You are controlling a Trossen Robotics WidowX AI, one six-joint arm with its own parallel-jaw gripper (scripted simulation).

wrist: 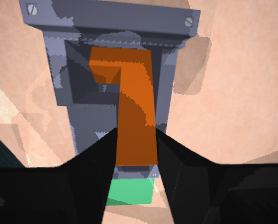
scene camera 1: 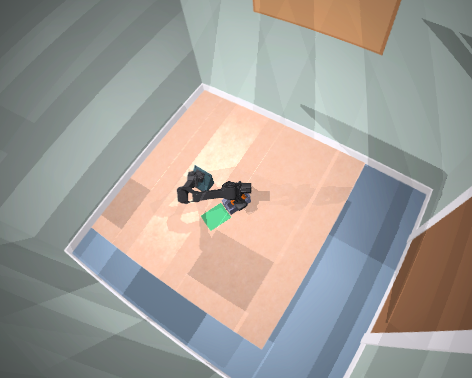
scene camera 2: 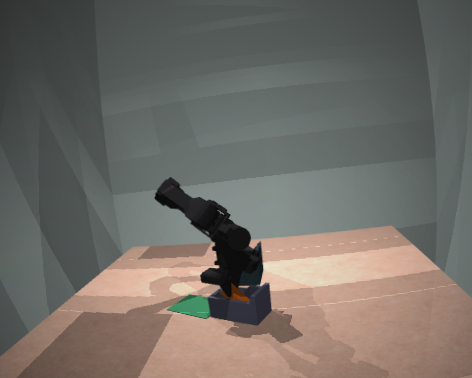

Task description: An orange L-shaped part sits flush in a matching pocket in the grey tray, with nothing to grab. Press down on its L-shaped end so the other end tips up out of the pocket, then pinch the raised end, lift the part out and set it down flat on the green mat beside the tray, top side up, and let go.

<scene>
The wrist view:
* my gripper: 135,132
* orange L-shaped part: 131,68
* green mat: 130,191
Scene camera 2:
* my gripper: 232,294
</scene>
